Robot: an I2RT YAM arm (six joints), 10 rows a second.
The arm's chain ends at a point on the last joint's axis. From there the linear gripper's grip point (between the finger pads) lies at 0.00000 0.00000 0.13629 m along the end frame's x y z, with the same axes.
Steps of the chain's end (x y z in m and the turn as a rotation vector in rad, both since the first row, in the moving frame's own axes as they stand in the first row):
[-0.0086 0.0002 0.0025 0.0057 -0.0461 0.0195]
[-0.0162 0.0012 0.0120 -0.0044 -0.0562 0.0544]
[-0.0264 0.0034 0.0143 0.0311 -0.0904 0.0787]
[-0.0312 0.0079 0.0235 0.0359 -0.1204 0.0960]
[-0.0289 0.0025 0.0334 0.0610 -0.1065 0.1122]
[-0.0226 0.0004 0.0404 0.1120 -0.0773 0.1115]
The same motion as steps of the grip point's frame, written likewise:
[-0.0149 -0.0006 0.0024 0.0057 -0.0461 0.0195]
[-0.0239 0.0016 0.0118 -0.0044 -0.0562 0.0544]
[-0.0385 -0.0013 0.0137 0.0311 -0.0904 0.0787]
[-0.0473 0.0022 0.0224 0.0359 -0.1204 0.0960]
[-0.0429 -0.0066 0.0324 0.0610 -0.1065 0.1122]
[-0.0322 -0.0154 0.0391 0.1120 -0.0773 0.1115]

